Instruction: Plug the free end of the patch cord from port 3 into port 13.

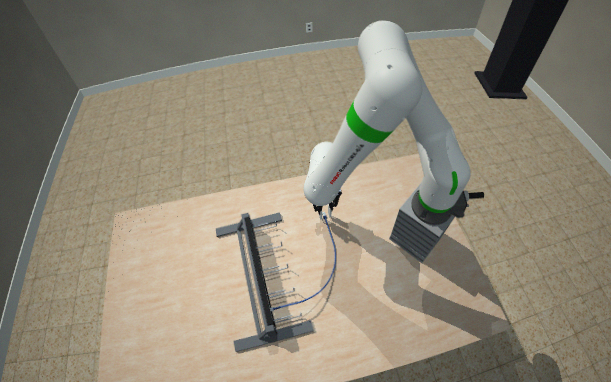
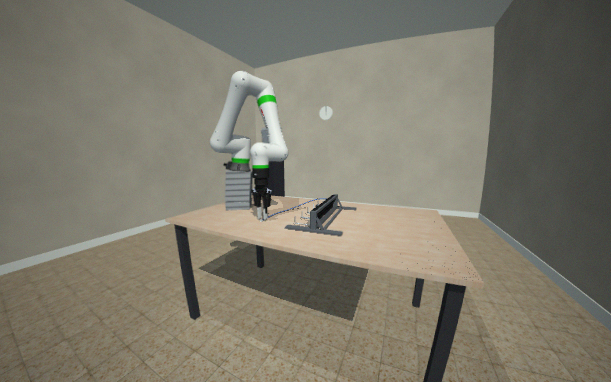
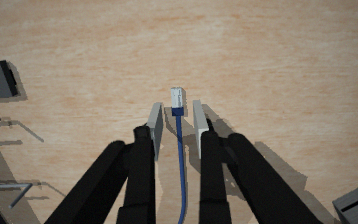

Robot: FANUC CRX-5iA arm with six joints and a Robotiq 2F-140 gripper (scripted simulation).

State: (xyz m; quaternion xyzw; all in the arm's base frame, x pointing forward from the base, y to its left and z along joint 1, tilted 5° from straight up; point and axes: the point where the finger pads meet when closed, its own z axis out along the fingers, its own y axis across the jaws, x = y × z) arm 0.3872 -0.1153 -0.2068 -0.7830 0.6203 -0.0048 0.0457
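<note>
Right now my hand is 40 mm above the free-end plug and 10 mm to the left of it.
</note>
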